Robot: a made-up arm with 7 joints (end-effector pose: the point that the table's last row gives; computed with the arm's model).
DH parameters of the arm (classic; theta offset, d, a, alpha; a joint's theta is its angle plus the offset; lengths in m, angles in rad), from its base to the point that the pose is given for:
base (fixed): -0.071 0 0 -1.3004
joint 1: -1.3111 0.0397 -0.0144 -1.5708
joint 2: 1.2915 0 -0.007 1.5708
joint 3: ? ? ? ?
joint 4: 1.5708 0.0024 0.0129 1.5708
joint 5: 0 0.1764 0 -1.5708
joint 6: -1.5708 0 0.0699 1.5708
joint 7: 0 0 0 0
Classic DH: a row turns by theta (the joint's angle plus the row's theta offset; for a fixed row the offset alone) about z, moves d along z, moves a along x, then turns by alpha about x.
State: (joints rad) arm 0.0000 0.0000 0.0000 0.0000 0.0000 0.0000 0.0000
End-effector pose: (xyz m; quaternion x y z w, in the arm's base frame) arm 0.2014 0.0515 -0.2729 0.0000 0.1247 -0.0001 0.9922
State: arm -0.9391 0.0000 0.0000 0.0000 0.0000 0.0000 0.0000
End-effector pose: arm 0.3415 -0.0319 -0.0088 -0.0156 -0.3204 -0.1238 0.9390
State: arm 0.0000 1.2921 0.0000 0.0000 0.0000 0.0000 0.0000
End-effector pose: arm 0.2417 0.2482 -0.1155 0.5973 0.0995 -0.0751 0.7922
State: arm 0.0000 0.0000 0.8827 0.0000 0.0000 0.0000 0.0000
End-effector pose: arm 0.1068 0.2536 -0.2487 0.0533 0.1127 0.4238 0.8971
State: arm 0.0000 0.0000 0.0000 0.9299 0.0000 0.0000 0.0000
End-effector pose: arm 0.0479 0.0515 -0.4321 0.0000 0.5563 -0.0001 0.8310
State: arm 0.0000 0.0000 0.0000 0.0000 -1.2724 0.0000 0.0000
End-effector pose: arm 0.2014 0.0515 -0.2729 -0.5895 0.1003 0.0740 0.7981
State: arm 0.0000 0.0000 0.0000 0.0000 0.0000 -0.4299 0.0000
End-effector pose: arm 0.2025 0.0515 -0.2431 0.0000 -0.0898 -0.0001 0.9960
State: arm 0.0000 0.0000 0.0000 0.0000 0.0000 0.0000 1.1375
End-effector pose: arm 0.2014 0.0515 -0.2729 0.0672 0.1051 0.5343 0.8360
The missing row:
joint 3: 1.5708 -0.1988 0.0164 -1.5708
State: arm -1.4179 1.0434 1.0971 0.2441 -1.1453 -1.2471 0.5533
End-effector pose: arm 0.0653 0.3389 0.1229 0.4880 0.8302 -0.2578 0.0789
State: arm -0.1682 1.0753 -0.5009 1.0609 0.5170 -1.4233 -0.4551
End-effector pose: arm 0.1065 0.2896 -0.2566 0.4161 0.1965 -0.6833 0.5669
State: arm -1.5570 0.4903 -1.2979 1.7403 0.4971 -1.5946 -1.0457
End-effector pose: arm 0.3797 0.0889 -0.0984 0.6188 0.1316 -0.7654 0.1181
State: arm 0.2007 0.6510 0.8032 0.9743 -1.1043 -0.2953 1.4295
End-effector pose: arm -0.0443 0.3916 -0.2519 -0.0635 0.1284 0.9827 0.1177
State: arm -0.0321 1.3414 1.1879 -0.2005 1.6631 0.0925 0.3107
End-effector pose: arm 0.1336 0.2561 0.1803 -0.8507 0.1291 -0.5037 0.0763
